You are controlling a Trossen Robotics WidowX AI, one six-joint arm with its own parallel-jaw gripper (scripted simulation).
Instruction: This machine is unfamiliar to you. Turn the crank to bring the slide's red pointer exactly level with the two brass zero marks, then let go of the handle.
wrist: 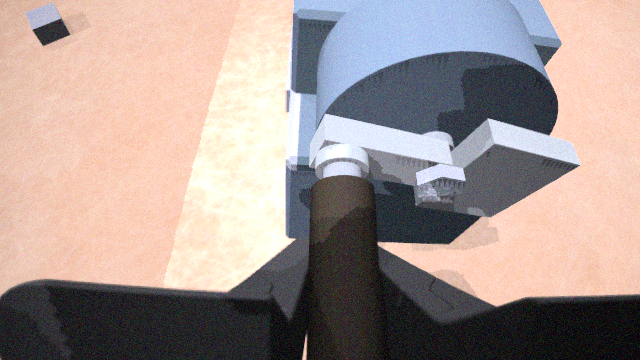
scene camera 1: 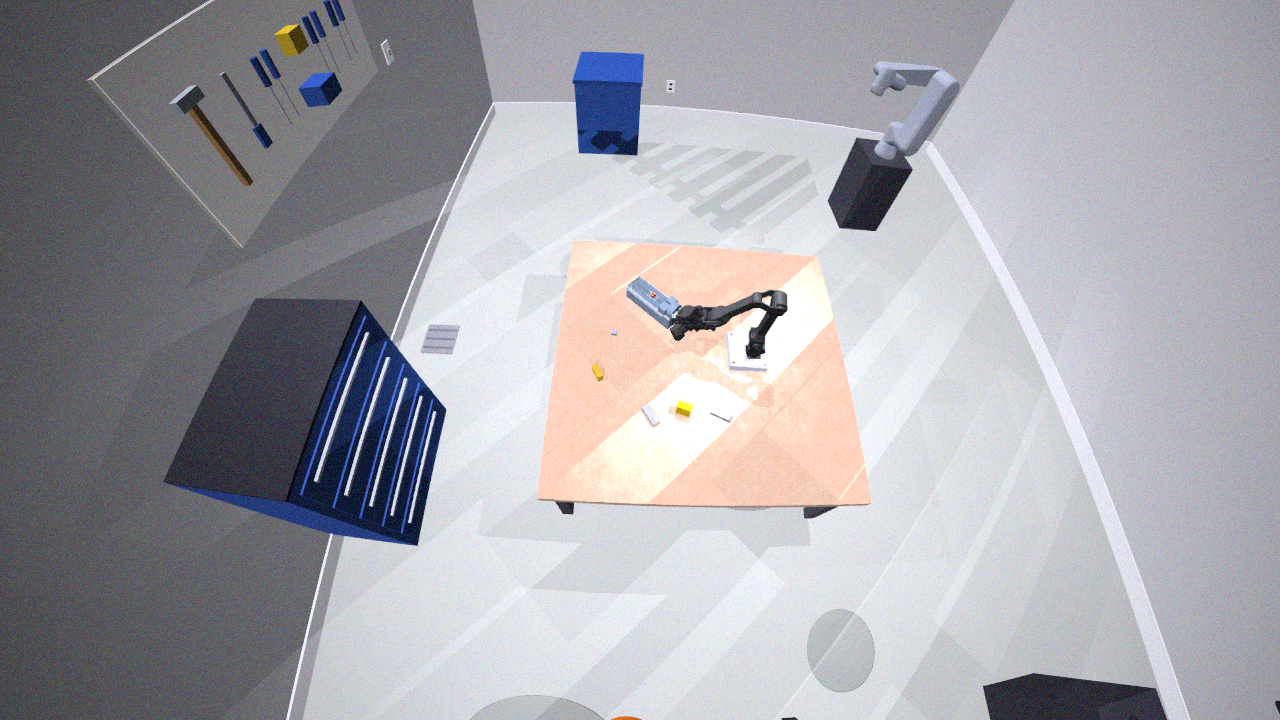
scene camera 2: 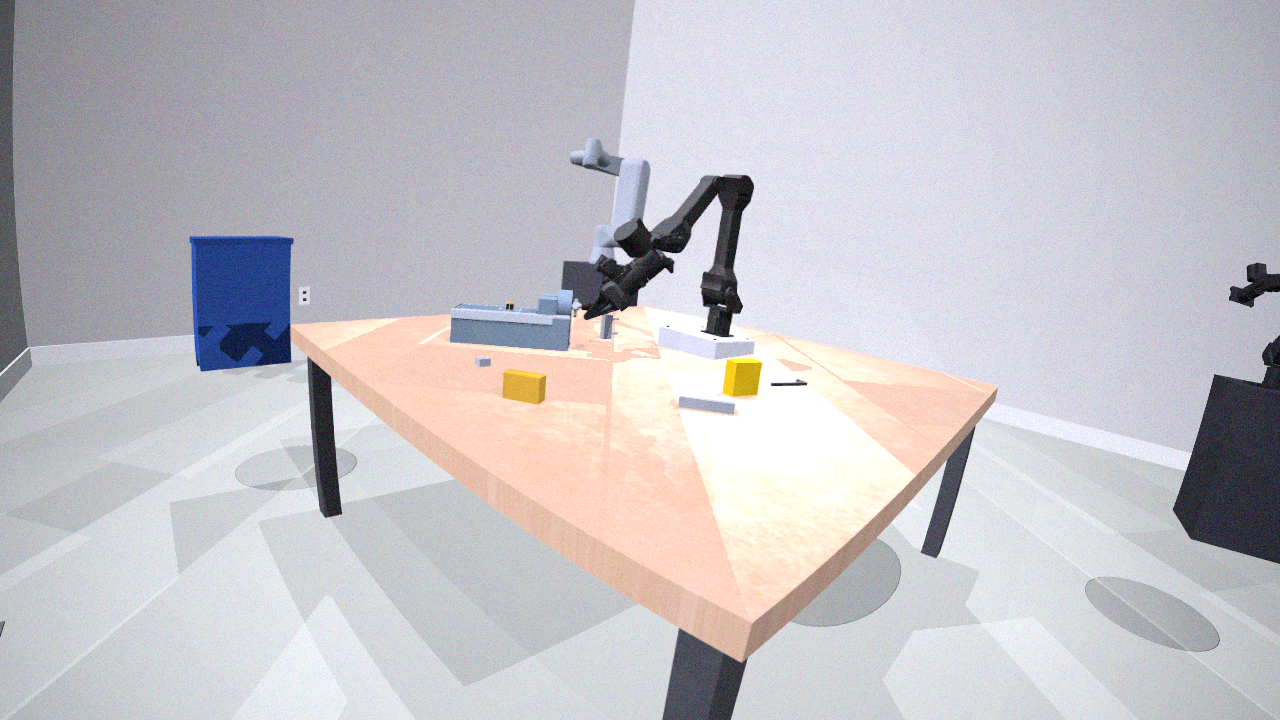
same spot on grey-blue slide machine: (scene camera 2: 549, 327) = (scene camera 1: 661, 317)
